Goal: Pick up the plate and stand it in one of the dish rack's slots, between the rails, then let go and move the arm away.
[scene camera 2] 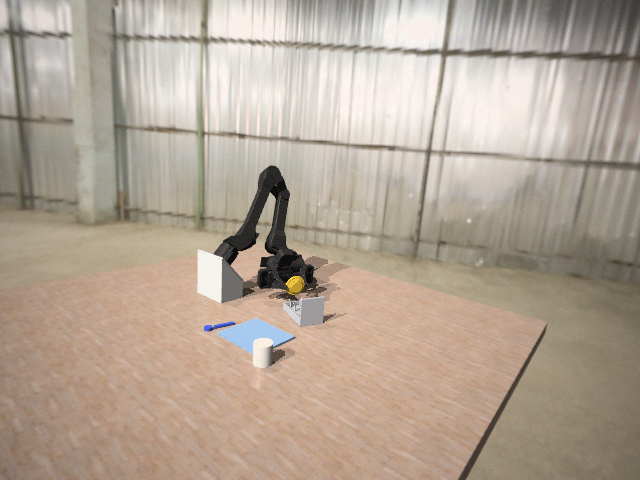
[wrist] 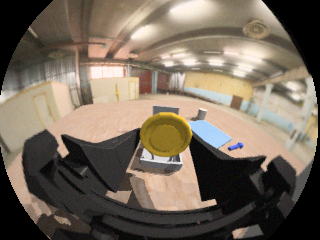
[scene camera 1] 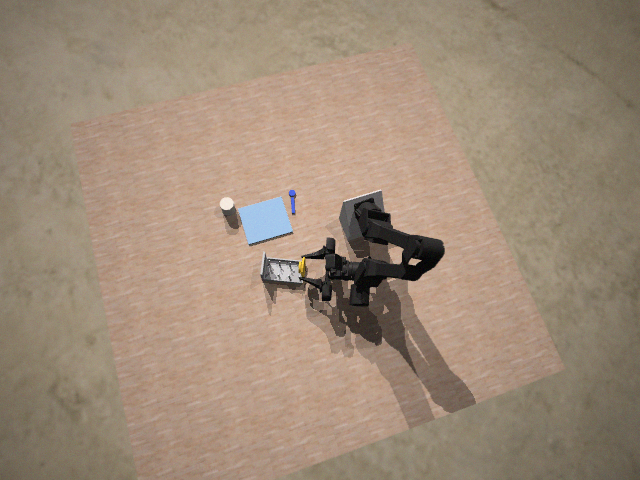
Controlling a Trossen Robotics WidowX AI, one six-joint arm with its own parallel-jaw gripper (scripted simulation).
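Observation:
The gripper, which shows in the wrist view and also in scene camera 1, holds a yellow plate. A grey dish rack is part of the scene too.

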